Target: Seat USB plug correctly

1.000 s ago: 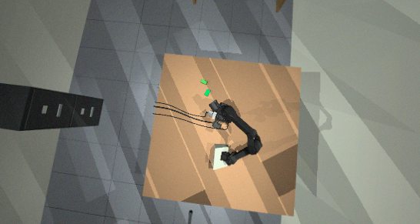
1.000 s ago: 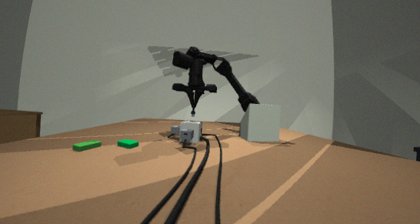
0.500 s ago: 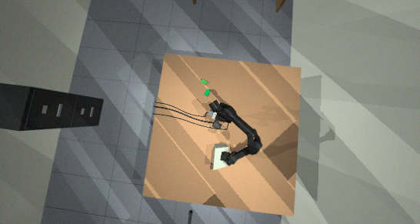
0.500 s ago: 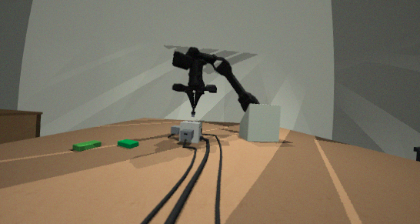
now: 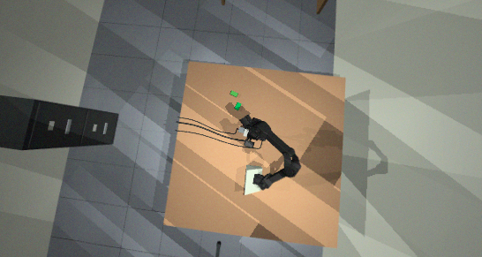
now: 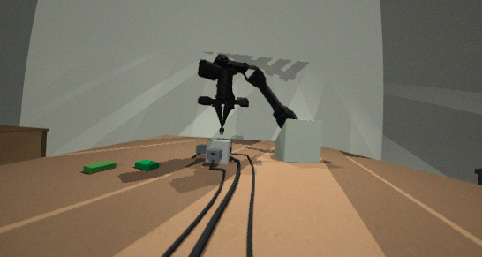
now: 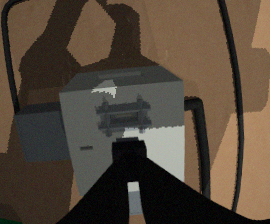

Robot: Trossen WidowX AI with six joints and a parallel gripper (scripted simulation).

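The USB plug is 20 mm below my gripper tip.
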